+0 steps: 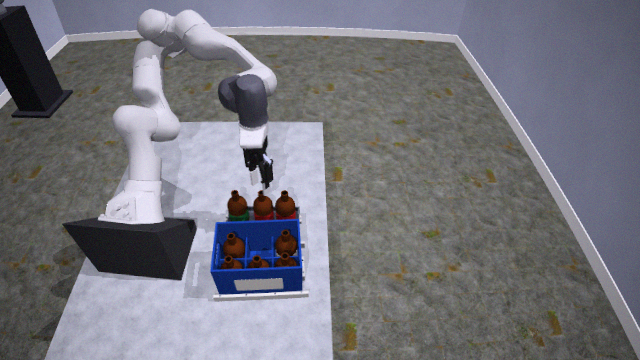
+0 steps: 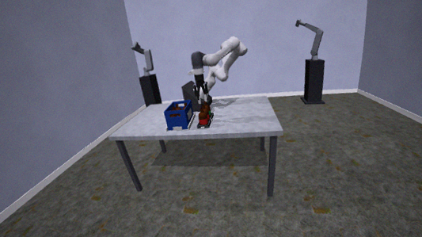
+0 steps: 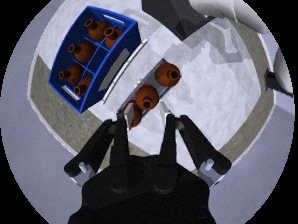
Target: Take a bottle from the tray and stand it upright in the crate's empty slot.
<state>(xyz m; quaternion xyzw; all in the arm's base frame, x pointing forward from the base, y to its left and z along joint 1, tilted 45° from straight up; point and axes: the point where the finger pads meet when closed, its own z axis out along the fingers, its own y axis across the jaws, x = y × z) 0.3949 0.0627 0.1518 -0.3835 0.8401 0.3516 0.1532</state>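
My hand is 13 cm above the bottle. Round my hand: dark tray (20 cm below); crate (2 cm ahead, 23 cm to the right, 13 cm below).
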